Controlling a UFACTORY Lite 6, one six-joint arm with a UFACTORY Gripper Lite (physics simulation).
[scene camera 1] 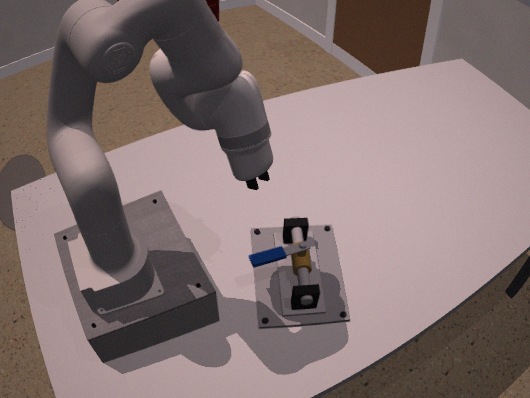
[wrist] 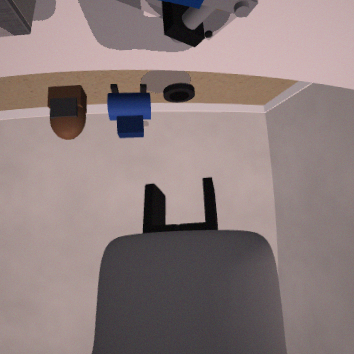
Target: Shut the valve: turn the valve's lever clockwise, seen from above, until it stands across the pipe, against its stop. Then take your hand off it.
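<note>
The valve's lever (scene camera 1: 268,256) has a blue grip and points left from its pivot over the brass valve body (scene camera 1: 301,262). It lies nearly across the pipe (scene camera 1: 303,276), with the grip end slanting a little toward the near black block. Whether it touches its stop cannot be told. Part of the blue grip (wrist: 186,2) shows at the top edge of the wrist view. My gripper (scene camera 1: 258,183) (wrist: 180,182) is open and empty, raised above and behind the valve, clear of the lever.
Two black blocks (scene camera 1: 295,230) (scene camera 1: 305,297) hold the pipe on a grey base plate (scene camera 1: 337,280) with corner bolts. The robot's box-shaped base (scene camera 1: 160,320) stands to the left on the pale table (scene camera 1: 410,165). The table's near edge runs along the lower right.
</note>
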